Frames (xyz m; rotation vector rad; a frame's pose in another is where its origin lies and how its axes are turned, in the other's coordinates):
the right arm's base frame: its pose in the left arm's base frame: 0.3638 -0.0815 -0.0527 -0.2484 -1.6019 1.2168
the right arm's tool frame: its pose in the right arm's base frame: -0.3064 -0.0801 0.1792 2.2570 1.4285 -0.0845
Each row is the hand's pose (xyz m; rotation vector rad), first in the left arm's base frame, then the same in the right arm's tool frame.
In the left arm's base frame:
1: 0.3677 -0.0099 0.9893 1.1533 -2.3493 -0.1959
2: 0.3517 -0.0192 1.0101 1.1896 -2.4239 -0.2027
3: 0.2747 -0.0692 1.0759 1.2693 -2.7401 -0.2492
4: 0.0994 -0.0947 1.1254 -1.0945 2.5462 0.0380
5: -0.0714 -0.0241 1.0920 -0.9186 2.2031 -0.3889
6: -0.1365 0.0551 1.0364 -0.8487 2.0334 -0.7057
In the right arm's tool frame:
1: -0.1100 1.0548 0.6097 0.7447 2.3993 -0.4704
2: -0.1220 1.0781 0.6003 0.7231 2.3299 -0.5361
3: -0.1701 1.1606 0.5400 0.6653 2.0234 -0.7310
4: -0.1620 1.2851 0.4048 0.6701 1.5595 -1.0969
5: -0.0379 1.3602 0.2856 0.7915 1.1728 -1.5163
6: 0.0723 1.3652 0.2476 0.9253 0.9965 -1.7755

